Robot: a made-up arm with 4 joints.
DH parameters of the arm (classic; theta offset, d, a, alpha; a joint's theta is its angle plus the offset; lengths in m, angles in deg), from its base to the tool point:
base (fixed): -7.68 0 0.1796 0
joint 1: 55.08 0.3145 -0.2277 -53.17
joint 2: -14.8 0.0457 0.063 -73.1
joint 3: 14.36 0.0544 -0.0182 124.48
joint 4: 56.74 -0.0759 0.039 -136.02
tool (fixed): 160.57 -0.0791 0 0
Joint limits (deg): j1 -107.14..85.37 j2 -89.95..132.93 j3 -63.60..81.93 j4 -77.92..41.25
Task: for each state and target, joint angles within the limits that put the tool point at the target. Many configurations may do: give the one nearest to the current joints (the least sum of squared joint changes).
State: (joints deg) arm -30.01 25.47 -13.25 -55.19
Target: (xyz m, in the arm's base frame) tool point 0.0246 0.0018 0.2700
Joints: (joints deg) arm -35.28 31.41 -13.28 -36.49
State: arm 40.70 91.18 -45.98 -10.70
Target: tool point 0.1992 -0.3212 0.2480
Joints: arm 67.49 100.85 -19.10 -11.64
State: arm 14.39 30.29 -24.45 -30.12
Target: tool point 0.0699 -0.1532 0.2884
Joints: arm 40.55 33.01 -47.66 -14.52
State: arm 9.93 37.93 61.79 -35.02
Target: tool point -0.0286 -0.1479 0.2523
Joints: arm -1.93 57.77 58.52 -13.99
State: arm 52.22 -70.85 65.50 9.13
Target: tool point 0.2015 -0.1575 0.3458
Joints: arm 52.17 -57.42 72.21 1.25
